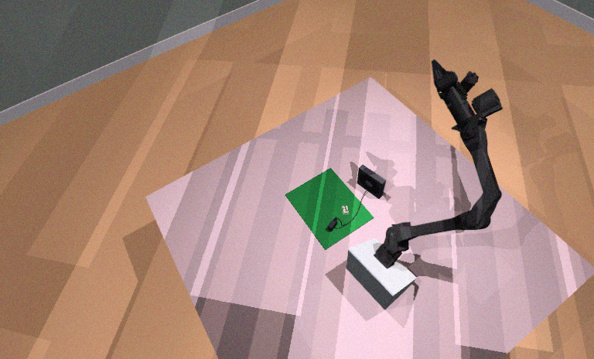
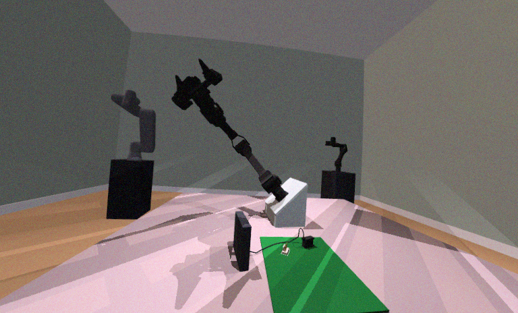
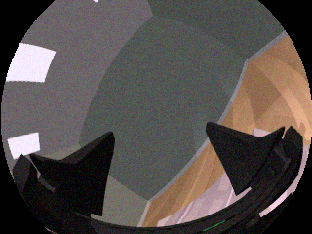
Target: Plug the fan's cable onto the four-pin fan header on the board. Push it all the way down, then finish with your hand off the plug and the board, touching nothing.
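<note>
Now: the black plug 550 mm below my gripper tip, 440 mm to the left of it and 10 mm behind it. Also, from my gripper tip: four-pin header (570 mm below, 340 mm to the left, 10 mm ahead); green board (580 mm below, 380 mm to the left, 80 mm ahead); black fan (510 mm below, 210 mm to the left, 20 mm ahead).
</note>
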